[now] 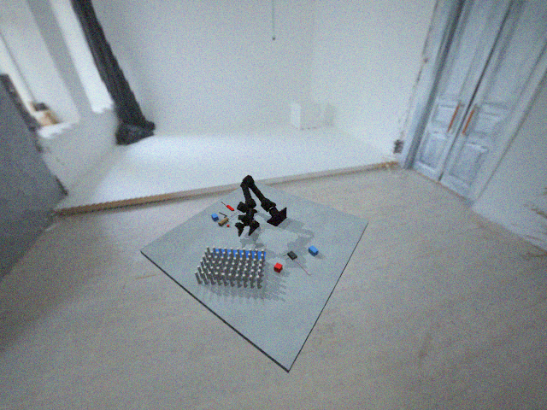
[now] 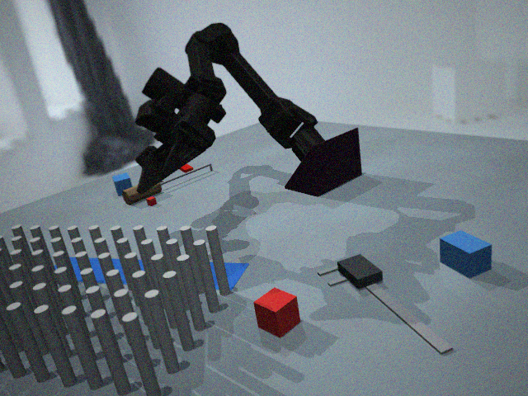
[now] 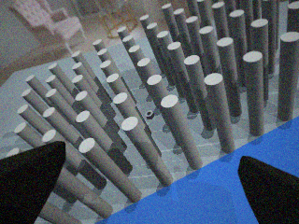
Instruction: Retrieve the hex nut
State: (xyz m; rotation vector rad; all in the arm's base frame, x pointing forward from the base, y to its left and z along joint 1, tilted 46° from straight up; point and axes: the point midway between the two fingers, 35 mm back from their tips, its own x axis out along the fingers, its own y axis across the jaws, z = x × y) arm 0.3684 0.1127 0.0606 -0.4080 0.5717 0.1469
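My gripper tip is now 310 mm to the left of the small red cube, 140 mm above it and 100 mm past it. Round my gripper tip: red-handled tool (550 mm to the right, 290 mm behind, 150 mm below); then L-shaped piece (450 mm to the right, 180 mm behind, 150 mm below); then blue taped strip (150 mm below, 50 mm ahead, 20 mm to the right).
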